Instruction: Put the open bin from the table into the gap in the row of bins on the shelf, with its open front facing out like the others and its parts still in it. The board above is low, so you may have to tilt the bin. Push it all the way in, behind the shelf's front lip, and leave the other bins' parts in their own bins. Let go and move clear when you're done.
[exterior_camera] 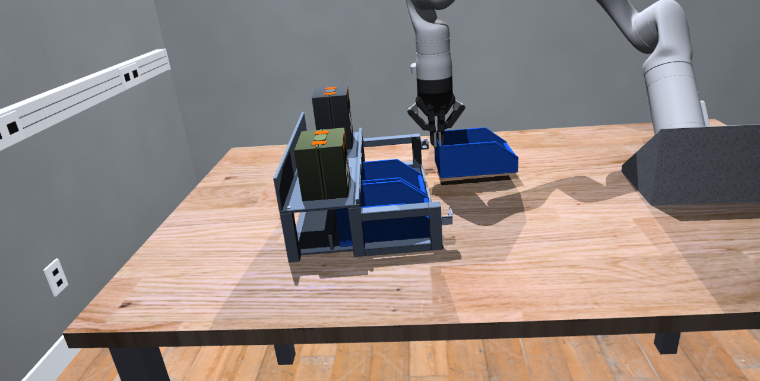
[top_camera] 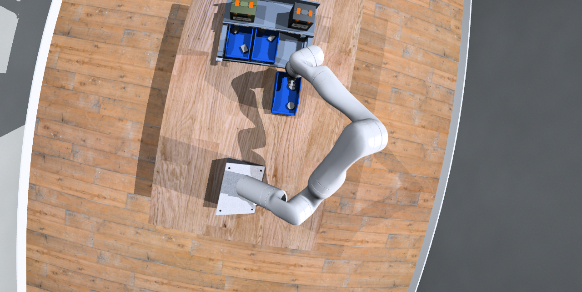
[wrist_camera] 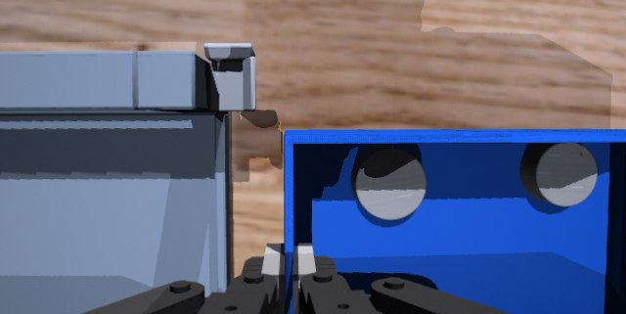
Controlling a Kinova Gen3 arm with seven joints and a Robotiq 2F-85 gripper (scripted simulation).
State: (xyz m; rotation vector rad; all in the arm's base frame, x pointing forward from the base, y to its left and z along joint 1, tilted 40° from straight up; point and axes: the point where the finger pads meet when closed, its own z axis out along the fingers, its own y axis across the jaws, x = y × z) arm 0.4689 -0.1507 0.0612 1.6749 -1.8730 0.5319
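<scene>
The round grey part is 50 mm behind my hand, 20 mm to the right of it and 60 mm below it. Round my hand: green box: 240 mm ahead, 210 mm to the left, 50 mm above; dark box: 220 mm ahead, 20 mm to the right, 70 mm above; shelf: 160 mm ahead, 100 mm to the left, 30 mm below.
</scene>
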